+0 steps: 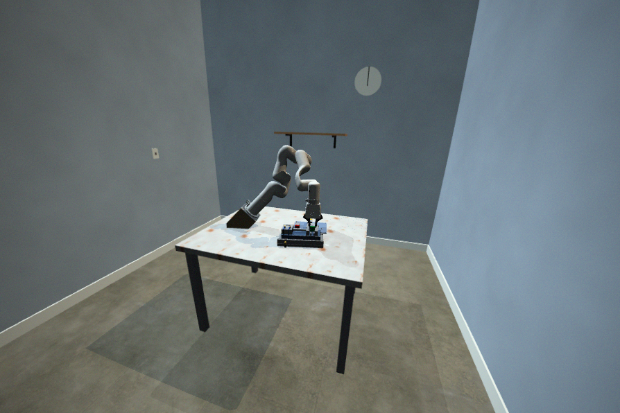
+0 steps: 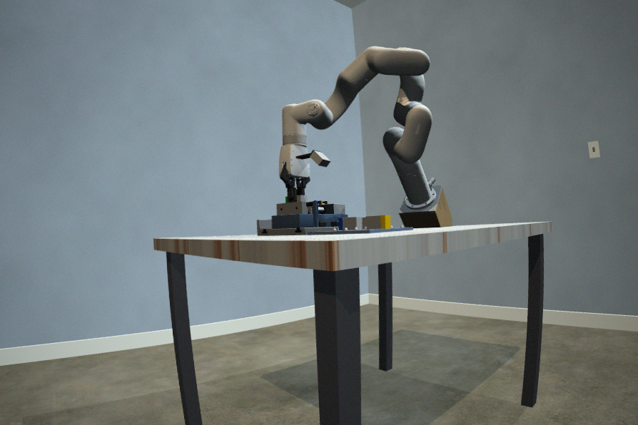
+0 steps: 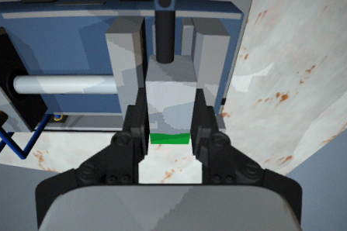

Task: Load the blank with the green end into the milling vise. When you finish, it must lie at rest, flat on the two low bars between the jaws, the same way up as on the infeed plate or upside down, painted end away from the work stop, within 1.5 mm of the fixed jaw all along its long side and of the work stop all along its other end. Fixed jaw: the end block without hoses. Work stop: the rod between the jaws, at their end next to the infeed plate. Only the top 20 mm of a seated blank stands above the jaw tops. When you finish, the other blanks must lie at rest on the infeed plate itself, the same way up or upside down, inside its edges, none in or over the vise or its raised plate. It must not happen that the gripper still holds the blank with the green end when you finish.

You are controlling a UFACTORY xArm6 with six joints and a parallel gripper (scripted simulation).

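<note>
Right now the green-ended blank is 2 cm below my hand. The rest, counted from my hand: moving jaw: 4 cm below, 3 cm behind, 1 cm to the right; work stop rod: 4 cm to the left, 3 cm below, 3 cm behind; fixed jaw: 4 cm below, 2 cm ahead, 1 cm to the left.
</note>
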